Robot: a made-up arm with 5 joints.
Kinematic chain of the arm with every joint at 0, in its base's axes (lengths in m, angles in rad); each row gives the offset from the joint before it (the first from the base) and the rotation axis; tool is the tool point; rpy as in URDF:
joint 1: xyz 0 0 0.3 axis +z
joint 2: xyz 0 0 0 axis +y
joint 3: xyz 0.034 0 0.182 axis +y
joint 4: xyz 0.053 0 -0.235 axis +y
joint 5: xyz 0.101 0 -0.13 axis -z
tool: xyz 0 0 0 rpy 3.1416 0 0
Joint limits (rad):
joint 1: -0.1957..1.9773
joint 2: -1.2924..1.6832
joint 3: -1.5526..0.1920
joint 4: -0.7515..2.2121
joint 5: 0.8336..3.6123
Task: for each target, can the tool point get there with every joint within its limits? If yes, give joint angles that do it. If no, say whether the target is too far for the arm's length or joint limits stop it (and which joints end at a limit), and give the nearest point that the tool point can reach.
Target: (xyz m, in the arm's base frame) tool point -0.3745 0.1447 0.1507
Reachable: no: joint limits stop it (at a limit: joint 1, joint 2) | nearest point -0.2188 0.0434 0.1794 | short by 0.188 m
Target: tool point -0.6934 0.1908 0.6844
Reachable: no: too far | nearest point -0.2899 0.0575 0.6953 | short by 0.425 m
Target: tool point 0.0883 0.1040 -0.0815
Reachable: yes | joints 0.8666 1.3911 -1.3126 1.1113 1.0877
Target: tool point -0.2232 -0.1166 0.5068
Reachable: no: joint limits stop it (at a limit: joint 2, joint 3) | nearest point -0.1458 -0.0762 0.3953 | short by 0.142 m
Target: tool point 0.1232 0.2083 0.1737
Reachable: yes | joints 1.0366 -0.2566 -0.1058 0.1841 2.5239
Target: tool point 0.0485 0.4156 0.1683
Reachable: yes | joints 1.4547 0.5208 -1.0616 0.2714 2.8744
